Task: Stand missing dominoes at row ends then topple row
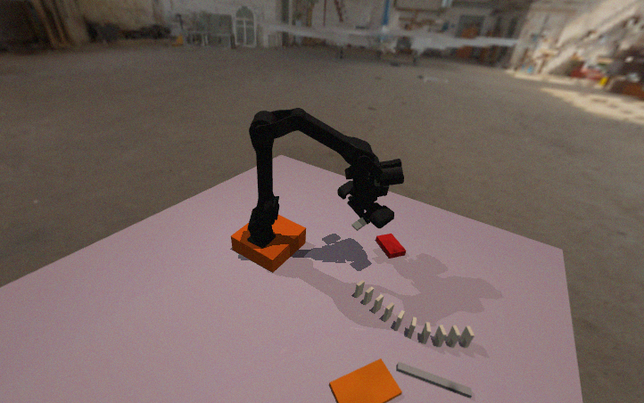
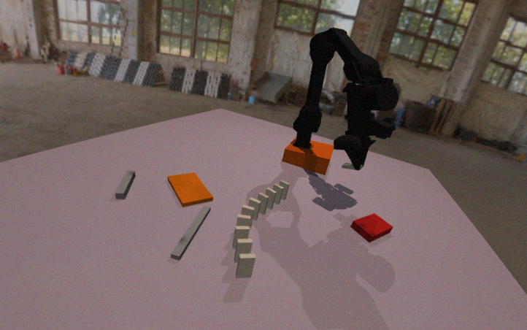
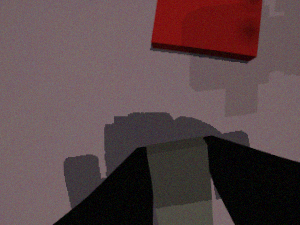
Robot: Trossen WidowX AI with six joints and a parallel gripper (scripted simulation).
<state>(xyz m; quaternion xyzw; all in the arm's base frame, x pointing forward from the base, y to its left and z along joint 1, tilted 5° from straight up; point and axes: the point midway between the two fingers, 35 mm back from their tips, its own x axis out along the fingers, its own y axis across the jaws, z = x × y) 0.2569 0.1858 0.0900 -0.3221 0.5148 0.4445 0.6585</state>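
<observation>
The red block is 110 mm below my gripper tip, 80 mm ahead of it and 70 mm to the left of it. The rest, counted from my gripper tip: short grey bar: 530 mm to the right, 260 mm ahead, 110 mm below; orange flat plate: 400 mm to the right, 180 mm ahead, 120 mm below.
</observation>
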